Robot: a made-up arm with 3 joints.
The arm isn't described. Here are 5 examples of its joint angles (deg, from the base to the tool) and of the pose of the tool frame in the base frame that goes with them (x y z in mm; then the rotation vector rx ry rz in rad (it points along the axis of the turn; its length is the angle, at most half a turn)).
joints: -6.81 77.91 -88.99
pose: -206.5 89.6 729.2 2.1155 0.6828 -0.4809
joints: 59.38 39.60 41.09
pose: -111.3 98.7 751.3 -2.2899 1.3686 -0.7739
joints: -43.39 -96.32 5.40
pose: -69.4 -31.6 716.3 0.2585 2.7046 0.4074
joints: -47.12 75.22 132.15
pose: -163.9 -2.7 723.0 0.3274 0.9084 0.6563
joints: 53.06 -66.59 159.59
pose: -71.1 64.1 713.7 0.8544 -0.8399 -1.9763
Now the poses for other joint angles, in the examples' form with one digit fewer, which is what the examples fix.
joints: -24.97 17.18 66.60
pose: -117 31 788 -0.641 1.416 0.069
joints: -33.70 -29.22 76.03
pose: -106 26 782 0.078 1.913 -0.443
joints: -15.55 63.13 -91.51
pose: -192 108 741 2.290 0.551 -0.636
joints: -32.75 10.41 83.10
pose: -128 25 781 -0.212 1.490 -0.046
